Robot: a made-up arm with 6 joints.
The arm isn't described. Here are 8 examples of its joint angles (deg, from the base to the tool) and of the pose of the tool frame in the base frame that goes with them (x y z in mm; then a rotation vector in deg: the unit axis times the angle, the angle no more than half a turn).
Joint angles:
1: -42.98 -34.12 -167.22 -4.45 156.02 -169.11
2: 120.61 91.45 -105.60 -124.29 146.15 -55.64
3: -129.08 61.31 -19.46 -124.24 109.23 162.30
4: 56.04 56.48 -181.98 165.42 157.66 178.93
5: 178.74 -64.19 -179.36 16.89 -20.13 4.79
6: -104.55 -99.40 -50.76 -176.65 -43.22 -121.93
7: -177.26 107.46 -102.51 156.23 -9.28 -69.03
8: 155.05 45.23 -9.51 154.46 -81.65 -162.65
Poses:
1: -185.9 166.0 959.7 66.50 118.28 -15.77
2: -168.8 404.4 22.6 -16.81 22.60 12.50
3: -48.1 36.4 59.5 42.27 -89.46 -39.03
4: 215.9 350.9 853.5 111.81 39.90 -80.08
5: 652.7 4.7 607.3 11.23 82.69 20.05
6: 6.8 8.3 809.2 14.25 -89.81 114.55
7: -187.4 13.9 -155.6 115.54 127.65 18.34
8: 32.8 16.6 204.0 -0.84 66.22 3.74
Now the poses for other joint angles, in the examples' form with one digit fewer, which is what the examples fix.
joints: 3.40 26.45 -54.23 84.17 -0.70 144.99
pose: 441 -22 206 60.1 141.7 16.1
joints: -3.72 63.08 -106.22 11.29 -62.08 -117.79
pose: 601 -54 296 52.4 58.0 47.5
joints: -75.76 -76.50 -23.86 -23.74 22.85 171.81
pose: 76 -267 706 51.3 103.0 -81.4
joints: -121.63 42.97 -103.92 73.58 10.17 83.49
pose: -369 -533 397 100.4 95.3 -69.6
